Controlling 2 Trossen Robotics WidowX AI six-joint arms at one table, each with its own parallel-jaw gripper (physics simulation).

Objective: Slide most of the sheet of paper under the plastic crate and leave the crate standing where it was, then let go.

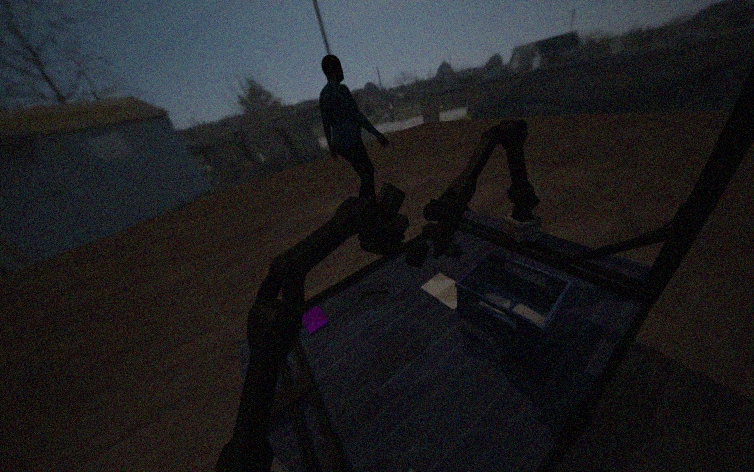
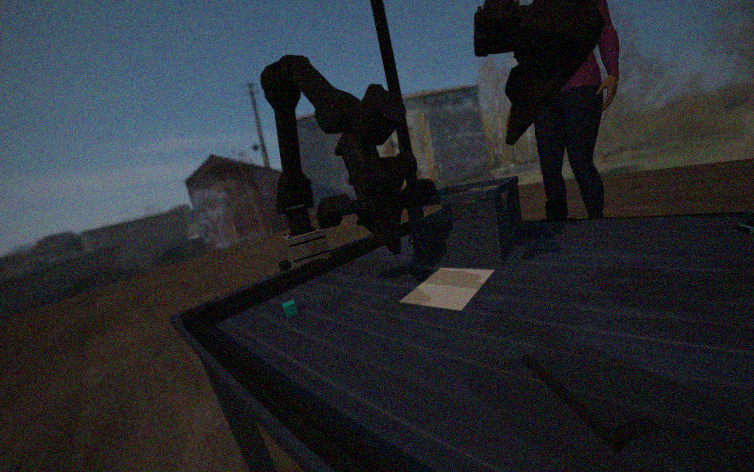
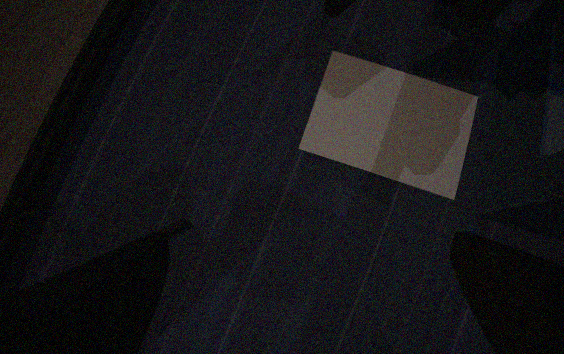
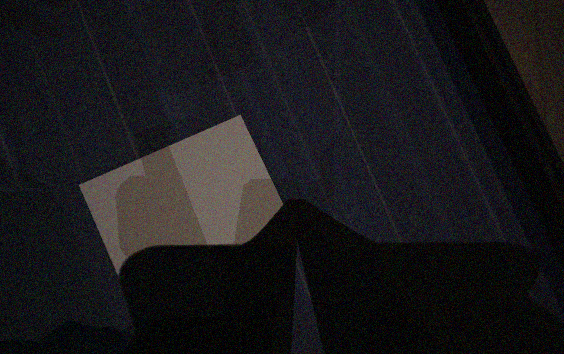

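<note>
The pale sheet of paper (image 1: 441,287) (image 2: 447,287) (image 3: 358,126) (image 4: 210,158) lies flat on the dark plank table (image 1: 403,375) (image 2: 375,375). One edge lies by the blue plastic crate (image 1: 558,302) (image 2: 508,211), which stands upright. Most of the sheet shows beside the crate. My right gripper (image 1: 443,248) (image 2: 396,245) (image 4: 295,207) is shut and empty, low by the sheet's far corner; I cannot tell whether it touches it. My left gripper (image 1: 417,253) is open and empty, higher up on the sheet's other side.
The scene is very dark. Pale flat pieces (image 1: 525,314) lie inside the crate. A purple block (image 1: 314,319) lies near the left arm's base. A small teal cube (image 2: 290,308) sits near a table edge. A raised rim runs round the table.
</note>
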